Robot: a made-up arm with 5 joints.
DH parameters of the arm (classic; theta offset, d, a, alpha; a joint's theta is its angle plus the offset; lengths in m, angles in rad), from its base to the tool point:
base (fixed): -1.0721 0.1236 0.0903 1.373
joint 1: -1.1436 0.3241 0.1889 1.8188
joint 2: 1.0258 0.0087 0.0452 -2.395
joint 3: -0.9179 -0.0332 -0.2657 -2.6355
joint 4: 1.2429 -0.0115 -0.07 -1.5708
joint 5: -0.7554 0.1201 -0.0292 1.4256
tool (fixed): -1.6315 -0.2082 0 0
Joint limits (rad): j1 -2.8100..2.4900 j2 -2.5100..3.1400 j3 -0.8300..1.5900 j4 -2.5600..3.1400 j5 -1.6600..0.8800
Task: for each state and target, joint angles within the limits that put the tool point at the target. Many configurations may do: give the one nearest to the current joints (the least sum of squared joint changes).
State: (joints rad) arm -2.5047 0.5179 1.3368 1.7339 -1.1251
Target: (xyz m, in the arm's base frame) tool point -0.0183 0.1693 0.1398
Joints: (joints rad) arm -2.0986 0.7900 1.1511 1.3667 -1.0941
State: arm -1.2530 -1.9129 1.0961 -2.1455 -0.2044
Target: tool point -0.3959 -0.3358 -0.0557
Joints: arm -0.3701 -2.2445 1.0542 -2.3610 -0.1978
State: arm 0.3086 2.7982 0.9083 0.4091 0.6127
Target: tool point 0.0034 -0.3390 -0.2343
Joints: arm -0.1331 2.1603 1.4059 0.7822 0.5859
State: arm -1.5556 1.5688 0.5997 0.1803 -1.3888
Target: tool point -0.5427 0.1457 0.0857
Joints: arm -1.5323 1.8560 0.4101 -0.1177 -1.3947
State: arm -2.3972 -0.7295 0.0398 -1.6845 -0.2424
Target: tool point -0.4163 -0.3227 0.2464
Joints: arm -2.3932 -1.4797 0.4464 -1.5789 0.2944
